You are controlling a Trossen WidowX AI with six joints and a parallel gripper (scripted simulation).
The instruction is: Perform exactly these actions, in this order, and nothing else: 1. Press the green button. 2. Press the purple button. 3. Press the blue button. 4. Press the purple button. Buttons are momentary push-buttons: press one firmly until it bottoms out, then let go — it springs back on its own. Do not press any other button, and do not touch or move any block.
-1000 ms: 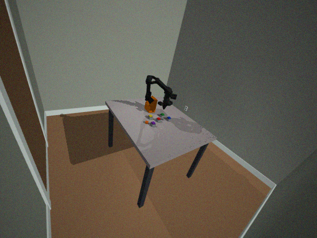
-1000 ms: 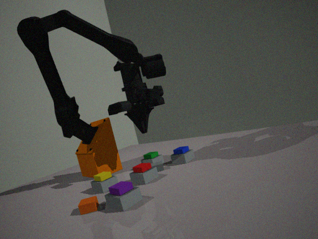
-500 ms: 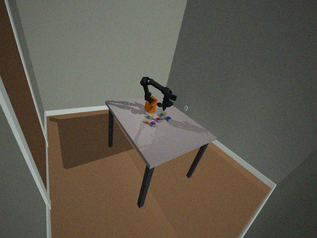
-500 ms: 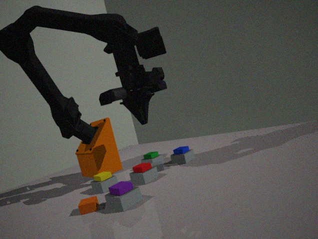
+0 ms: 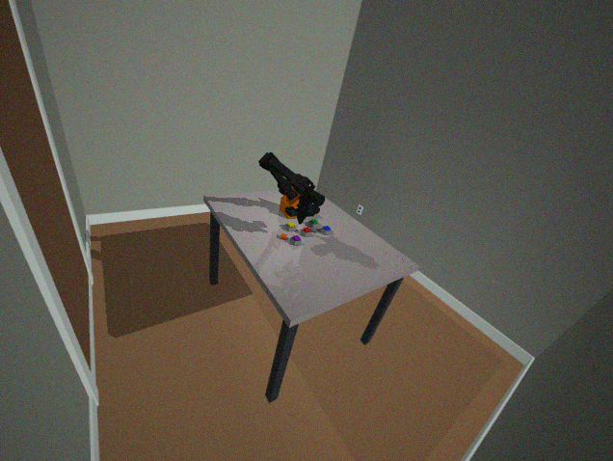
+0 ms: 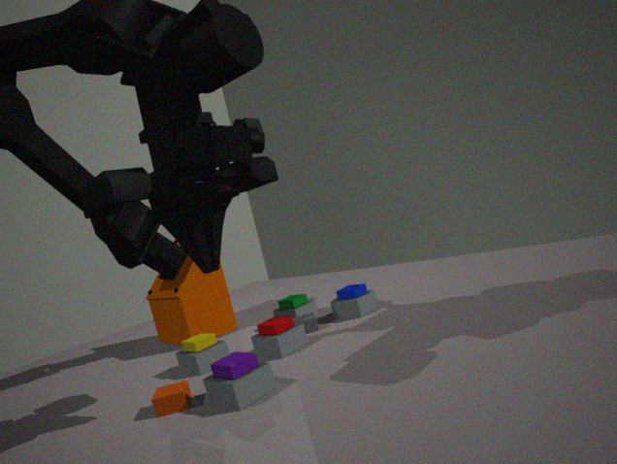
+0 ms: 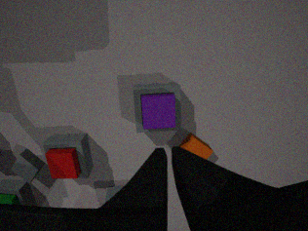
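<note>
The purple button lies 90 mm below my gripper tip. The rest, counted from my gripper tip: yellow button (140 mm behind, 30 mm to the left, 90 mm below); orange block (50 mm behind, 50 mm to the right, 110 mm below); red button (70 mm behind, 100 mm to the left, 90 mm below).
</note>
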